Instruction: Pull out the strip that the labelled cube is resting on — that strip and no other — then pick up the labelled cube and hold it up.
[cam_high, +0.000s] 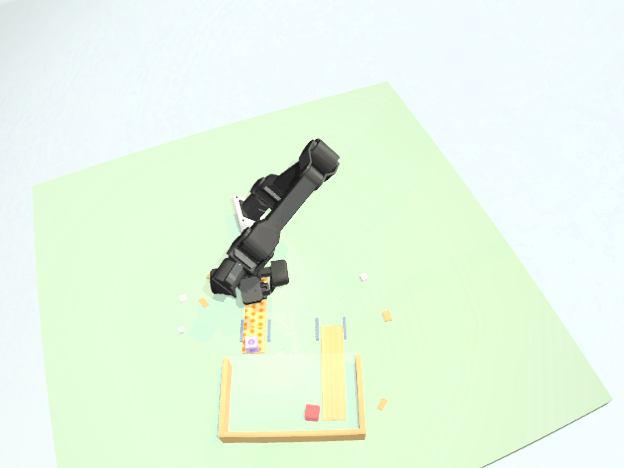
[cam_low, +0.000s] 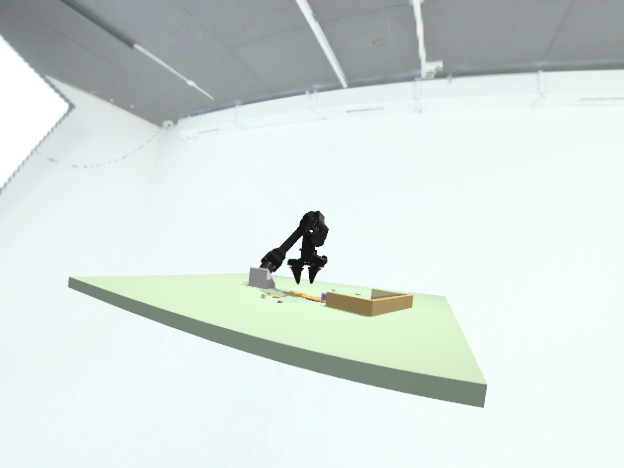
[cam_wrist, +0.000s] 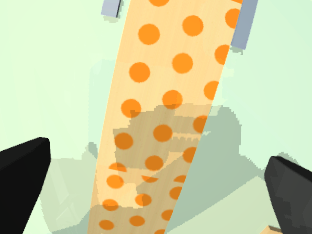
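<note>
The dotted strip lies 50 mm below my gripper tip and 10 mm ahead of it. Round my gripper tip: plain strip: 240 mm ahead, 140 mm to the left, 50 mm below.
</note>
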